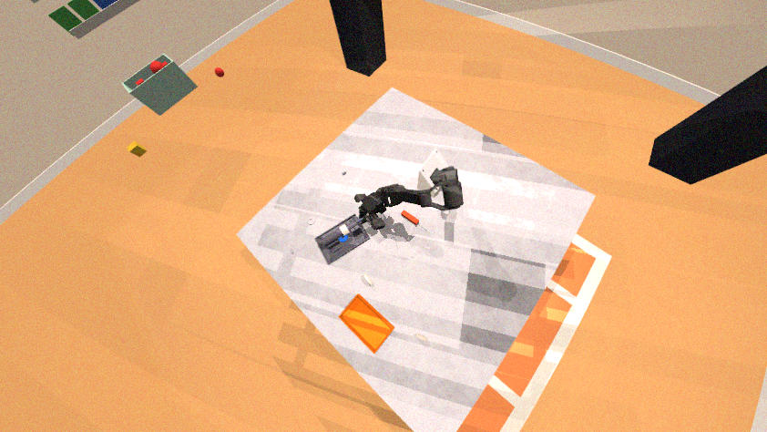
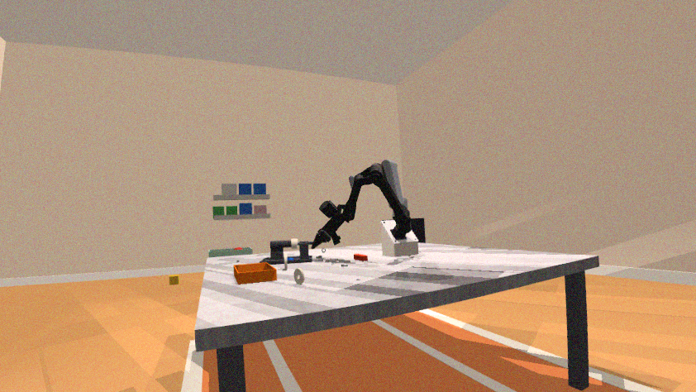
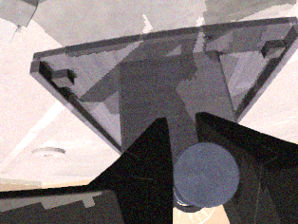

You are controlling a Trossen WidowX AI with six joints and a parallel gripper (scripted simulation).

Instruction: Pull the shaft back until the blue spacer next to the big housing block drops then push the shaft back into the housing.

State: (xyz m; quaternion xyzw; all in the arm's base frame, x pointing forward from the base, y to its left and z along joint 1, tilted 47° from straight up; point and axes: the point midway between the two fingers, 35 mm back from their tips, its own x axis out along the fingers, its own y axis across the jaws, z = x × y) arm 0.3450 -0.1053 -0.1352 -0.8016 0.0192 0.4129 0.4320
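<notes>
My gripper tip is now 100 mm short of the blue spacer, 40 mm to the left of it and 40 mm above it. Round my gripper tip: orange tray 330 mm ahead, 270 mm to the left, 40 mm below.
</notes>
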